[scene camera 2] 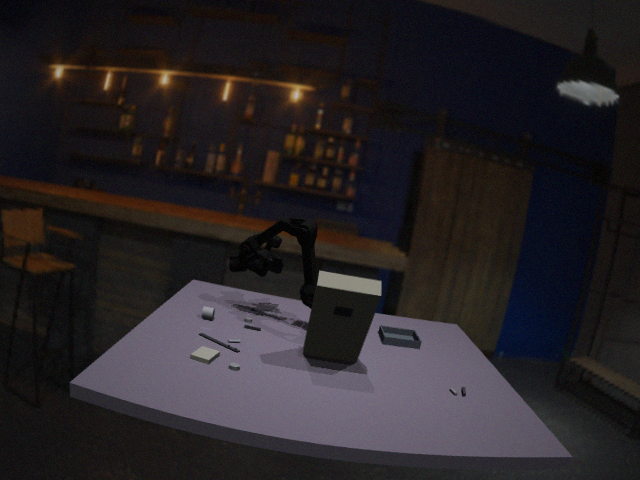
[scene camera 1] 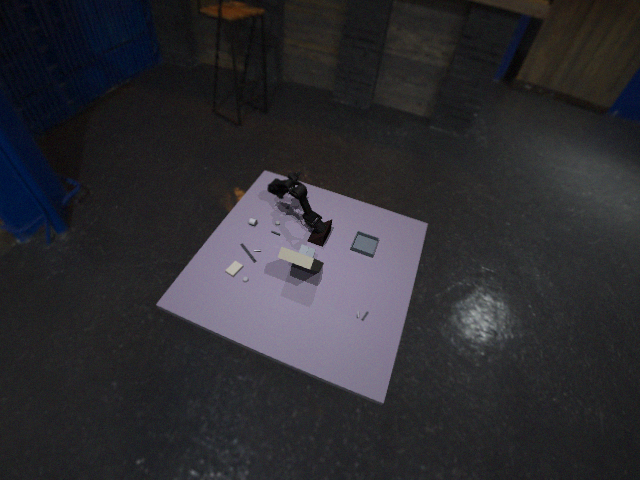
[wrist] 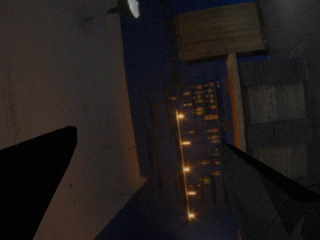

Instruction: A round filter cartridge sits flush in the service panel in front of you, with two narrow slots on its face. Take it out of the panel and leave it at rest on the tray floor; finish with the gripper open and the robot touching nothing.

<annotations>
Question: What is my gripper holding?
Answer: Nothing.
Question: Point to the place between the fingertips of my gripper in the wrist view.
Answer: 150,143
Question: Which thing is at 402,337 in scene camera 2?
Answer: A tray.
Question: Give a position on a service panel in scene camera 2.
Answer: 343,308
</annotations>
